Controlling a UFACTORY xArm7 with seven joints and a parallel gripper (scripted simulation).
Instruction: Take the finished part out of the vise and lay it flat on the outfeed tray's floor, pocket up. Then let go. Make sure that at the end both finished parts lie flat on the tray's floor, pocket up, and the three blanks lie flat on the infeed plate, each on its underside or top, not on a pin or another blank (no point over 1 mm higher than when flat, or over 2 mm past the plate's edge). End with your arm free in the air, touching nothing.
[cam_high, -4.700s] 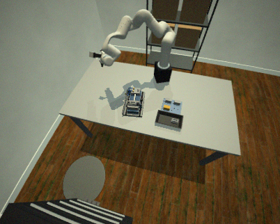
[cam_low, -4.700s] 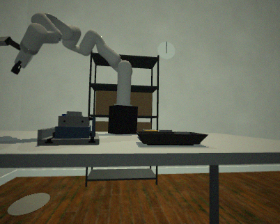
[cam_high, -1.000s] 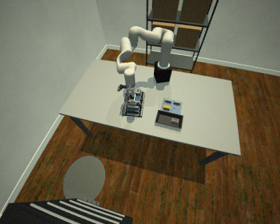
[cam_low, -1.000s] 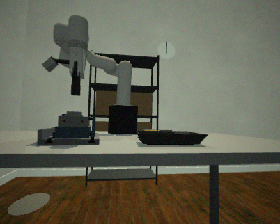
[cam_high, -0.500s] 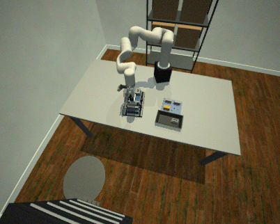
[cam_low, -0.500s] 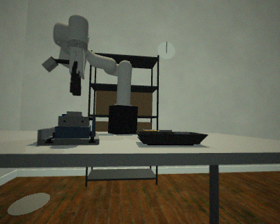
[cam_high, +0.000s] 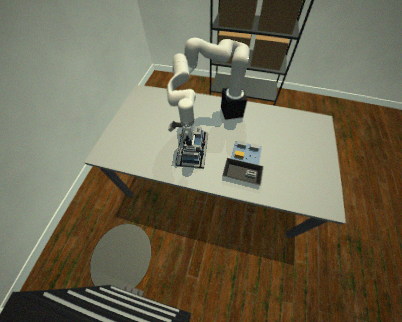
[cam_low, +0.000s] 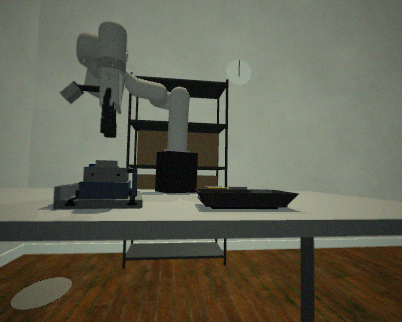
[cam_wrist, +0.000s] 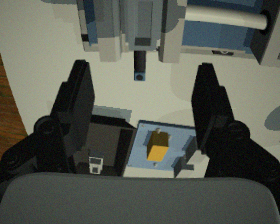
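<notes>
Right now the vise is 60 mm behind my hand, 10 mm to the right of it and 160 mm below it. From my hand the other things lie so: blue plate (140 mm behind, 350 mm to the left, 190 mm below); yellow block (100 mm behind, 310 mm to the left, 170 mm below).
</notes>
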